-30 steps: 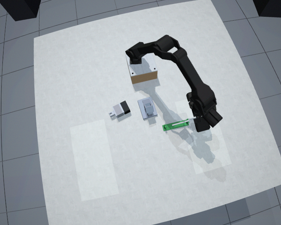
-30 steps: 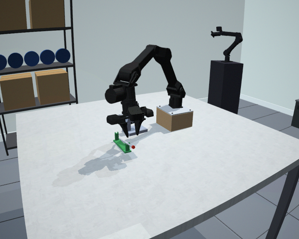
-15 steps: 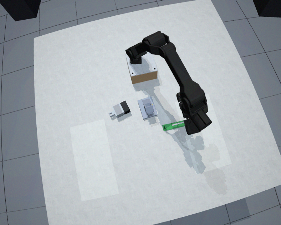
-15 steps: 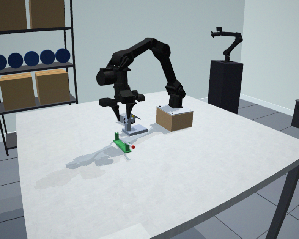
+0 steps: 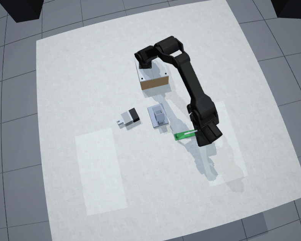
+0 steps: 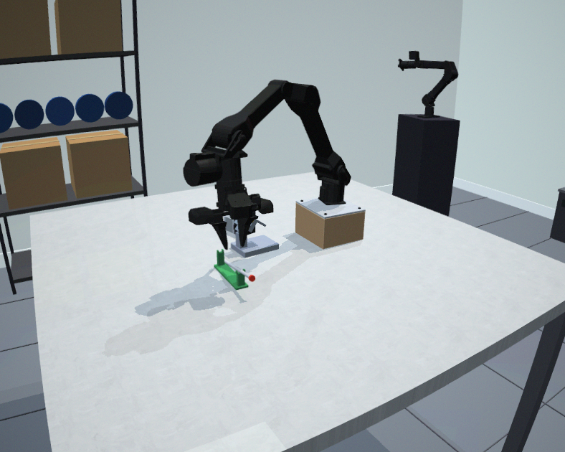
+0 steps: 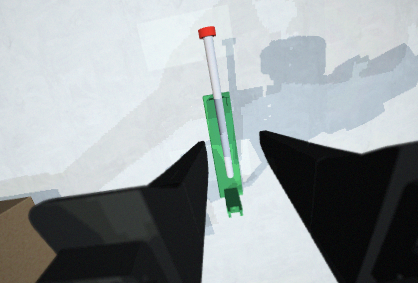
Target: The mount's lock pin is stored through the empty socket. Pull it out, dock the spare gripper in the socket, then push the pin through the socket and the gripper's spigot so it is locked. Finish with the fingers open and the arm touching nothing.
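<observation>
The green rack lies 70 mm below my gripper tip and 40 mm to the right of it. The rest, counted from my gripper tip: grey mount 180 mm to the right, 90 mm behind, 40 mm below; then spare gripper 340 mm to the right, 90 mm behind, 70 mm below.
</observation>
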